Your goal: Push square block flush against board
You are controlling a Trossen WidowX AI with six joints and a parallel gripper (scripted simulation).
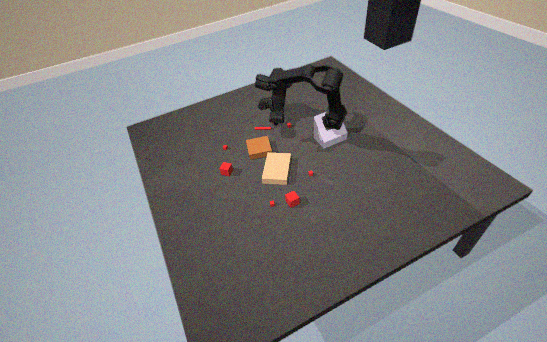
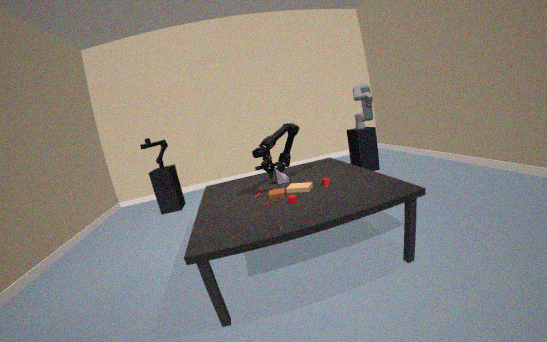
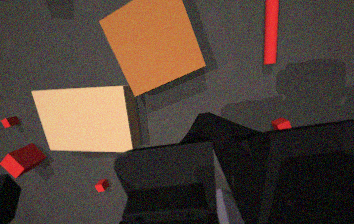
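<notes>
Now: the orange square block 10 cm ahead of my gripper tip, 1 cm to the left of it and 9 cm below it. The rest, counted from my gripper tip: tan board (8 cm ahead, 17 cm to the left, 9 cm below).
</notes>
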